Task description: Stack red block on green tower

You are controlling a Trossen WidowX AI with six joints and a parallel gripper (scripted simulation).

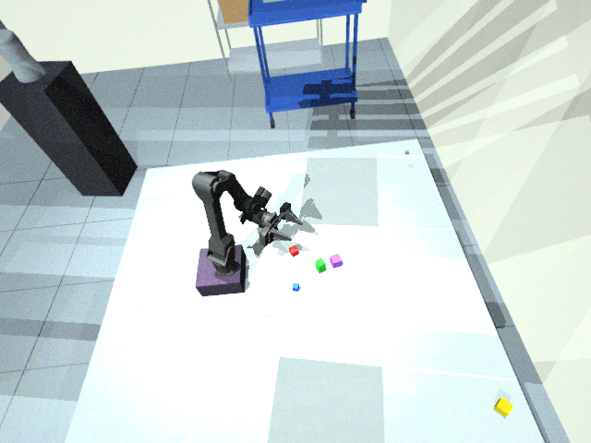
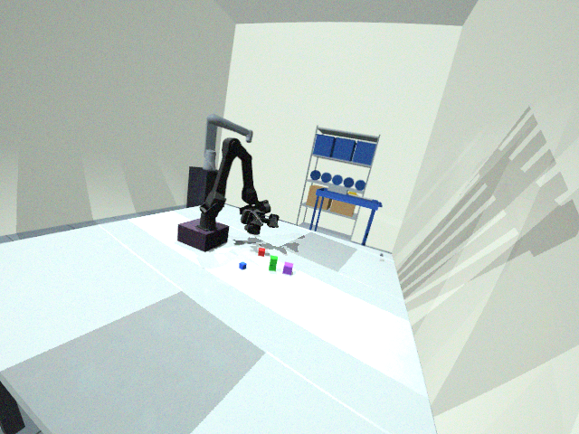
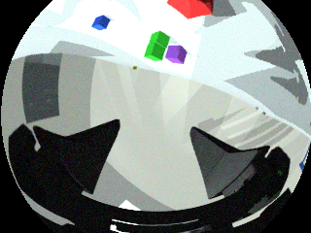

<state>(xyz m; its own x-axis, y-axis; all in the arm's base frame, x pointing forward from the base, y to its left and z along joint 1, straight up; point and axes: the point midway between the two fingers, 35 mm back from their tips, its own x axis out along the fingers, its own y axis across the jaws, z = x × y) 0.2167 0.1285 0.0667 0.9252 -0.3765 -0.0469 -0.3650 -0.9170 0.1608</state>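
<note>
Right now the red block is 13 cm below my gripper tip and 2 cm behind it. The rest, counted from my gripper tip: purple block 14 cm ahead, 13 cm below, 4 cm to the right; then yellow block 60 cm ahead, 47 cm to the right, 13 cm below; then small blue block 15 cm to the right, 14 cm below.
</note>
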